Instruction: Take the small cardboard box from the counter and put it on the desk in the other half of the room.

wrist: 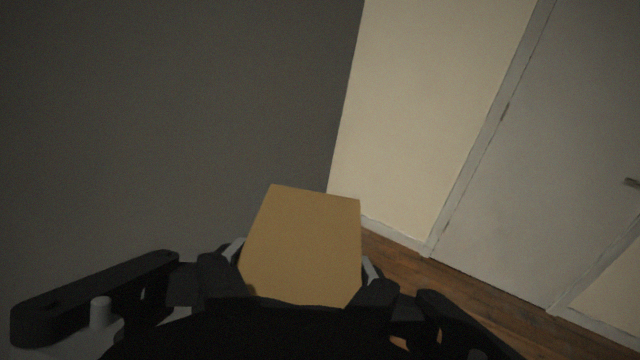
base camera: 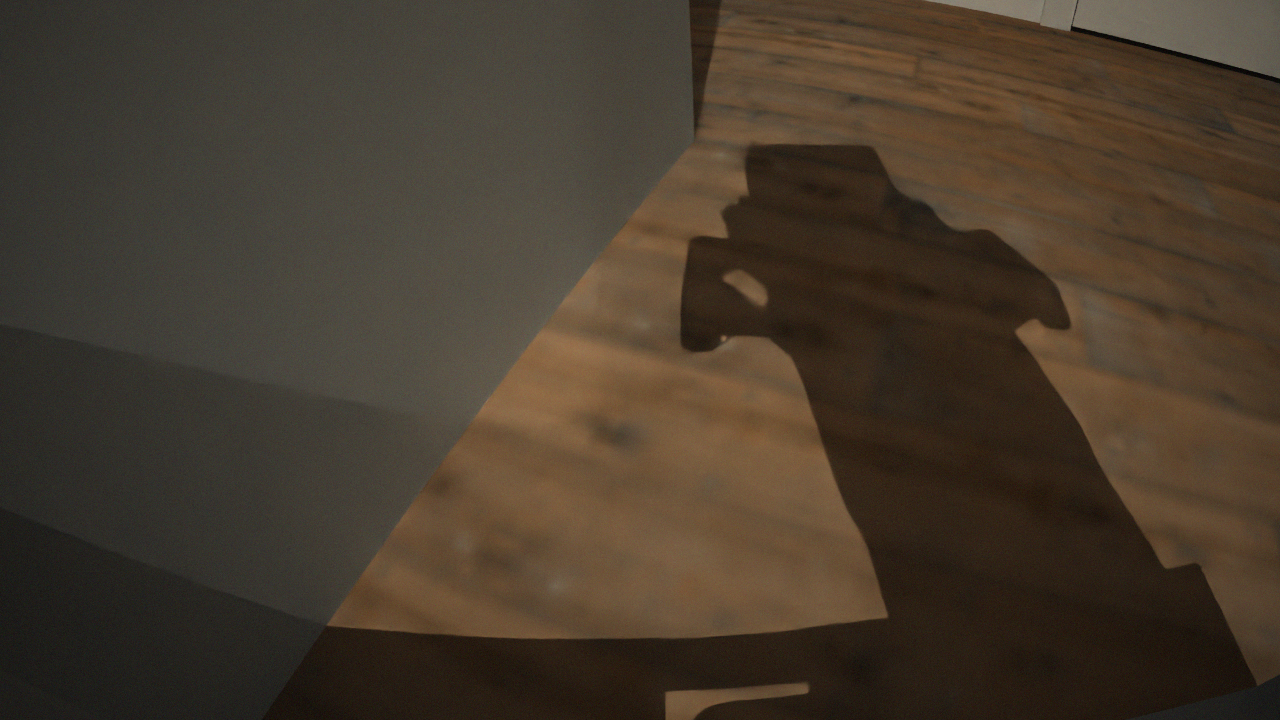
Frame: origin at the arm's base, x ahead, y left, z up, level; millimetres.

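Seen in the pictures: gripper, fingertip midpoint: (wrist: 300,262).
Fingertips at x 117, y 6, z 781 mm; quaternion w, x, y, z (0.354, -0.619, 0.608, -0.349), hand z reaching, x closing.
Note:
A point is followed by its place in that frame.
The small cardboard box (wrist: 306,245) {z 802, x 111, y 5 mm} is between the fingers of my gripper (wrist: 300,262) {z 781, x 117, y 6 mm} in the wrist view, low in the middle, with its plain tan face towards the camera. The gripper is shut on it, one fingertip at each side. The lower part of the box is hidden behind the dark gripper body. The gripper and the box do not show in the base camera view. The counter and the desk do not show in either view.
A large grey upright surface (base camera: 340,197) {z -196, x 377, y 148 mm} (wrist: 170,110) {z 782, x 299, y 183 mm} fills the left side, close by, its edge running down to the wooden floor (base camera: 626,501) {z -396, x 340, y 28 mm} (wrist: 400,270) {z -396, x 1173, y -619 mm}. A shadow (base camera: 939,402) {z -396, x 402, y -188 mm} lies across the floor. A pale wall (wrist: 425,100) {z 561, x 1491, y -506 mm} and a white door (wrist: 565,150) {z 548, x 1184, y -1135 mm} stand at the right.

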